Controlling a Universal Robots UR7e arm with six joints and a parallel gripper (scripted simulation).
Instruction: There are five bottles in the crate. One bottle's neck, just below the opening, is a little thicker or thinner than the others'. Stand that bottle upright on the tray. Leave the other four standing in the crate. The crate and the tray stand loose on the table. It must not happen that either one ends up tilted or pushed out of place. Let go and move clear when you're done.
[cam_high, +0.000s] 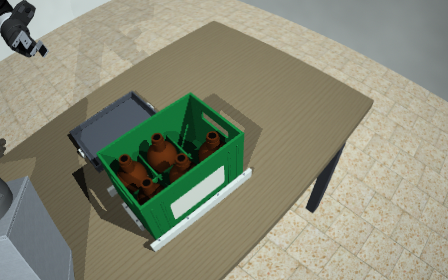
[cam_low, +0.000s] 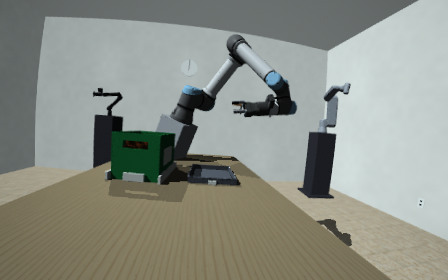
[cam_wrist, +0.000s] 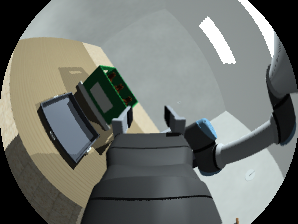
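Right now the crate is 15 cm ahead of my hand, 38 cm to the right of it and 25 cm below it. From my hand the other things lie so: dark grey tray: 11 cm ahead, 10 cm to the right, 32 cm below.
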